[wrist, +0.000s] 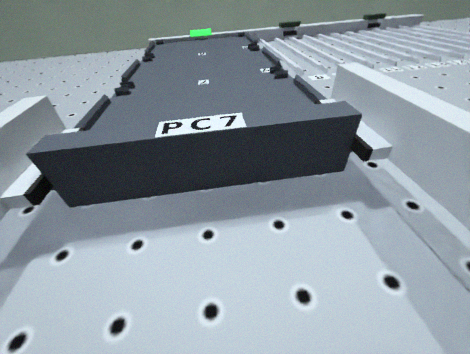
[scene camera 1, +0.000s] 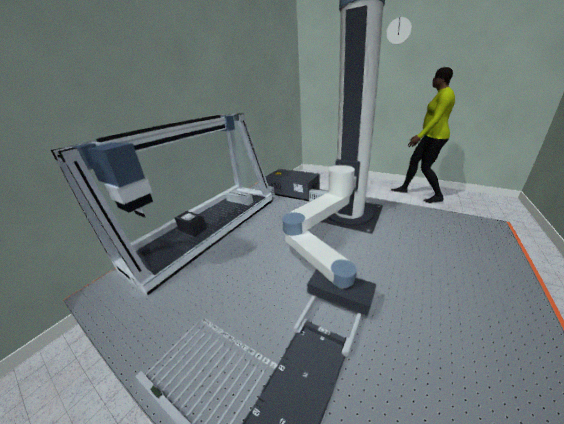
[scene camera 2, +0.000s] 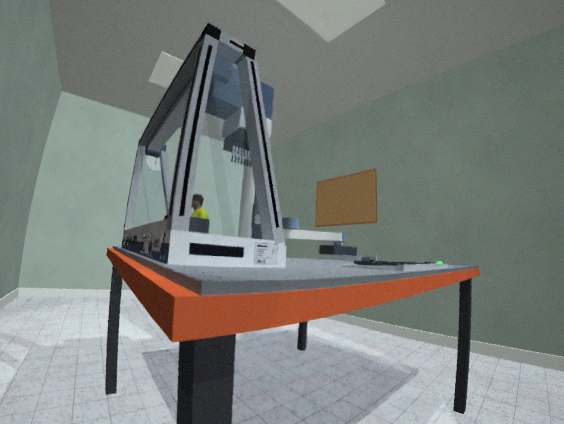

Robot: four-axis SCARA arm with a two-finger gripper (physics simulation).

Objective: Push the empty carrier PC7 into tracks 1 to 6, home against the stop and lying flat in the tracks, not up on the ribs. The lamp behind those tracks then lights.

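Frame: origin at the arm's base, x back, y left, z down, level; centimetres.
Seen in the pictures: gripper, fingertip midpoint: (wrist: 201, 101) (scene camera 1: 319, 341) (scene camera 2: 368, 258); arm's base, link origin: (scene camera 1: 348, 214).
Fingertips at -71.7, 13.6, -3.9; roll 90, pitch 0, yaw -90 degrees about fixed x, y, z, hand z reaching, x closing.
Note:
Offsets run from my fingertips to a thing's top centre, as dx, dy, dz. "*": to the spot under its first point. Level surfaces: height alone.
The dark flat carrier PC7 {-12.6, +0.0, -0.4} (scene camera 1: 295, 390) (wrist: 200, 100) covers the leftmost tracks in the wrist view, its far end up against the stop bar {* -28.5, -21.5, +1.8} (wrist: 340, 28) (scene camera 1: 167, 404). It looks level, with no visible tilt; the ribs under it are hidden. The lamp {-29.1, -0.1, +0.4} (wrist: 200, 32) (scene camera 2: 440, 262) behind its far end is lit green. My gripper (wrist: 201, 101) (scene camera 1: 323, 339) is shut on the carrier's near end, one pale finger with a dark pad at each side. Uncovered ribbed tracks {* -15.7, -15.7, +2.1} (wrist: 345, 51) (scene camera 1: 210, 370) lie to the right of the carrier in the wrist view.
Two more lamps (wrist: 290, 24) (wrist: 374, 17) on the stop bar are dark. A gantry frame (scene camera 1: 177, 132) (scene camera 2: 197, 125) with a blue and white head {* -3.7, -60.1, -41.1} (scene camera 1: 120, 165) stands on the perforated table {dz +2.6} (scene camera 1: 425, 325). The arm's column (scene camera 1: 372, 100) and a dark box {* +75.1, -46.7, -6.9} (scene camera 1: 295, 184) stand behind. A person (scene camera 1: 437, 115) is near the wall.

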